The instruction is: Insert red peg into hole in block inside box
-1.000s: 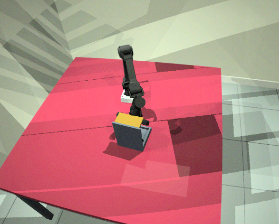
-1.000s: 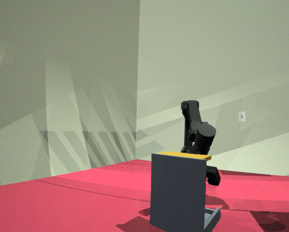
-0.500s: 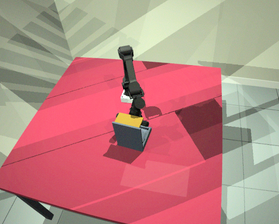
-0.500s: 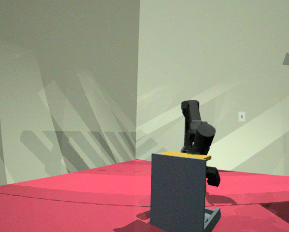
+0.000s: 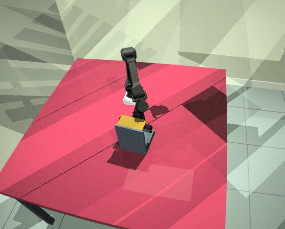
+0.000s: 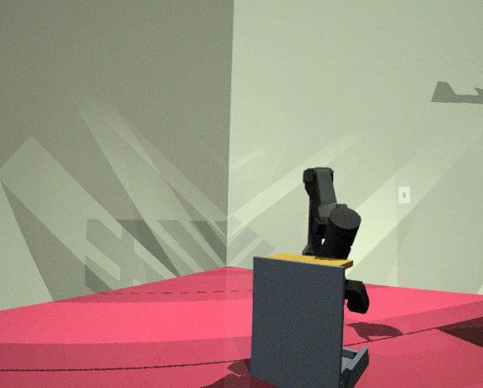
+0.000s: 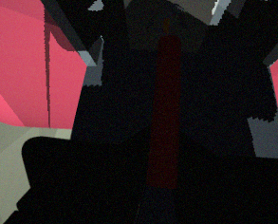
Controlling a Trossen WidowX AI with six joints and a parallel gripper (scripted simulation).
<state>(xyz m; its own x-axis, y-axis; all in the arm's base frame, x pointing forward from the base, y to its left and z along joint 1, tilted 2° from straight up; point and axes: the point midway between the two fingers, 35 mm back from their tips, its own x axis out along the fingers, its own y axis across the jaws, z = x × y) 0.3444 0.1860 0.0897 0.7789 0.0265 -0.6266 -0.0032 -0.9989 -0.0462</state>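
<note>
Now: the back wall 2 cm ahead of my gripper tip, 1 cm to the left of it and 1 cm above it. The rest, counted from my gripper tip: red peg (3 cm behind, 1 cm below); yellow roof (2 cm behind, 11 cm above).
</note>
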